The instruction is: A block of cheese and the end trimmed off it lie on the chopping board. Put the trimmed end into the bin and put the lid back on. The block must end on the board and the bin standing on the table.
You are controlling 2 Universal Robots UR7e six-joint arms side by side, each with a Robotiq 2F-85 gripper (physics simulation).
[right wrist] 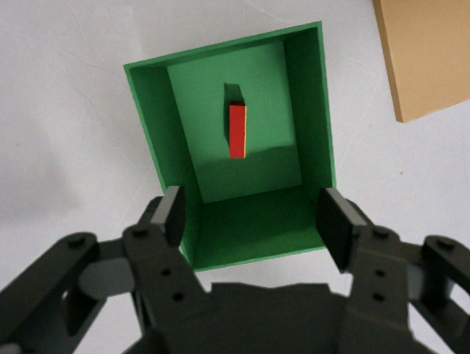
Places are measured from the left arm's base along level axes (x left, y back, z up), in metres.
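Where they show: right gripper, fingertip midpoint: (pixel 251 204).
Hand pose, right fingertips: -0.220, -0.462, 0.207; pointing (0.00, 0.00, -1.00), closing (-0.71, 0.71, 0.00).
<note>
Things, the pixels of their top centre, and the offset from my right fingertips, as dx, dy, dz. "spot": a spot on its surface instead. Level surfaces: height alone.
- green open-topped bin, middle of its top: (pixel 245 166) +0.004, +0.006, -0.077
- trimmed end, surface spot: (pixel 237 131) spot: +0.001, -0.002, -0.164
- chopping board, surface spot: (pixel 430 55) spot: -0.192, +0.082, -0.191
- pale table top, its level: dz -0.207
The green open-topped bin (pixel 309 100) stands on the table in the middle of the right wrist view, its lid off. The trimmed end (pixel 237 131), a small red piece with a thin yellow edge, lies on the bin's floor, apart from the walls. My right gripper (pixel 251 204) is open and empty above the near part of the bin, its fingers spread about as wide as the bin. Part of the chopping board (pixel 430 55) shows at the top right. The cheese block, the lid and my left gripper do not show in this view.
The pale table top (pixel 65 125) surrounds the bin. The board's near corner lies to the right of the bin, with a gap of table between them. The bin's thin walls rise around the piece, and a shadow falls over the near part of its floor.
</note>
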